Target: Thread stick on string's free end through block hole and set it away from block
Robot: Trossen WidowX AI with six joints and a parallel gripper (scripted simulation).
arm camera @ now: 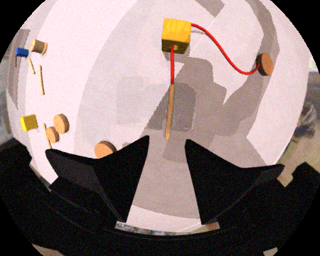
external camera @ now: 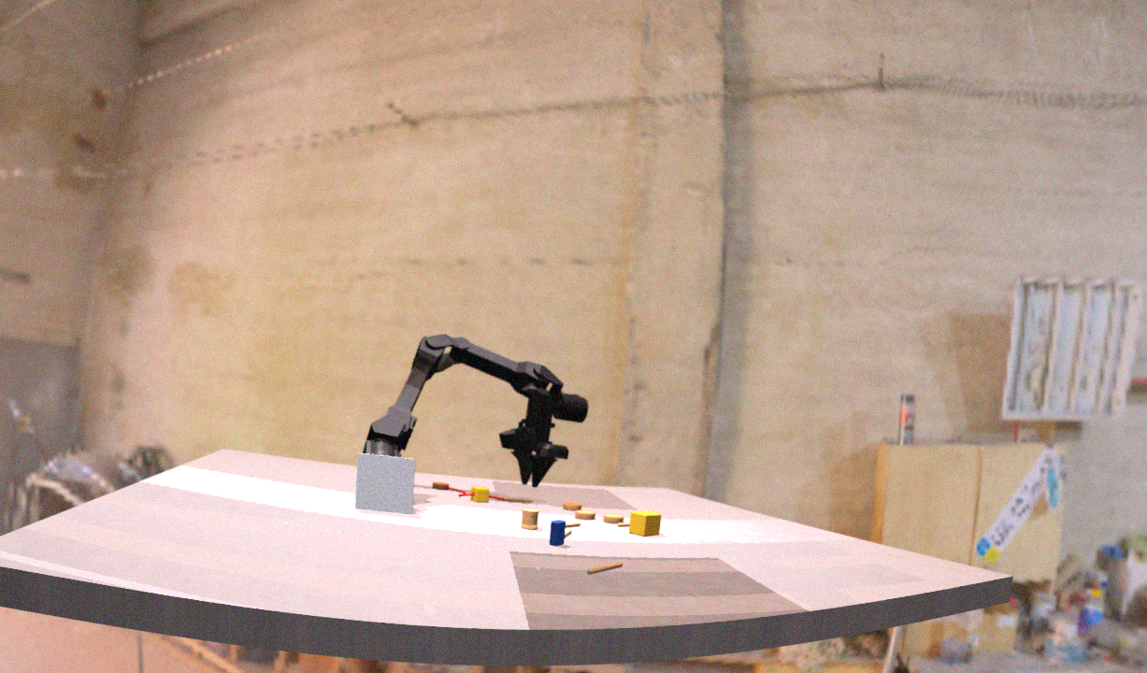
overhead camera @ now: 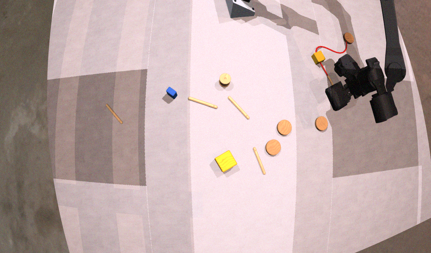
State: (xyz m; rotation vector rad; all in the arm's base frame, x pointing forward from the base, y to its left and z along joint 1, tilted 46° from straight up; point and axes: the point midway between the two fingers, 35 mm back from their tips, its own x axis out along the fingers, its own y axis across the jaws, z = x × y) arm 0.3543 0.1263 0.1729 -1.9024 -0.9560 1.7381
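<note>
Now: gripper tip 40 mm past the thin wooden stick, 30 mm above it and 10 mm to the left of it. The rest, counted from my gripper tip: round wooden button (170 mm behind, 130 mm to the left, 30 mm below); blue block (460 mm to the right, 100 mm behind, 20 mm below); short wooden cylinder (320 mm to the right, 100 mm behind, 20 mm below).
</note>
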